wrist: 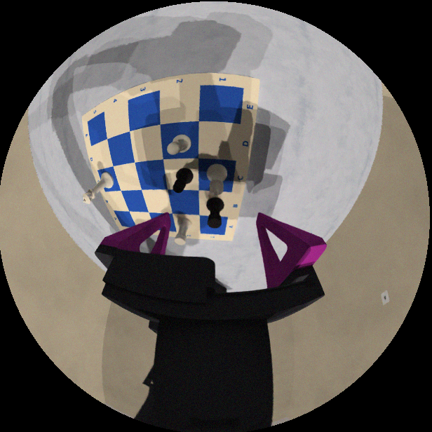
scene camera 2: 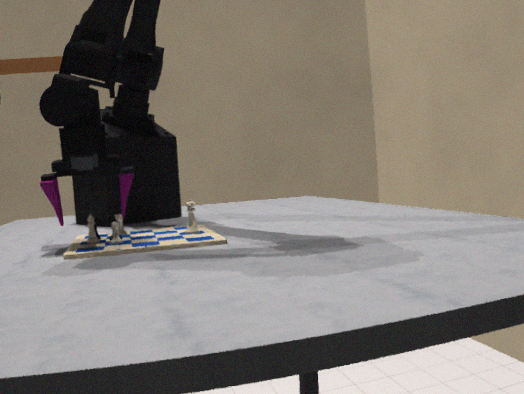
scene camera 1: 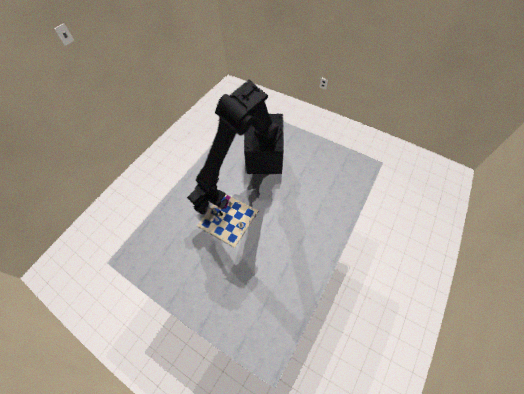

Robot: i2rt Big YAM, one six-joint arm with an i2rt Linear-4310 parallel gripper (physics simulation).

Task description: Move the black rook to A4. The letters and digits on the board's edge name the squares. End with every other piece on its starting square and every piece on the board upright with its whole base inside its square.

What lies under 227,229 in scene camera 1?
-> A chessboard.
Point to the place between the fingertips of my gripper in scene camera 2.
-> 93,221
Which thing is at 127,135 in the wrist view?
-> A chessboard.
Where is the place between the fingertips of my gripper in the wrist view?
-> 213,217
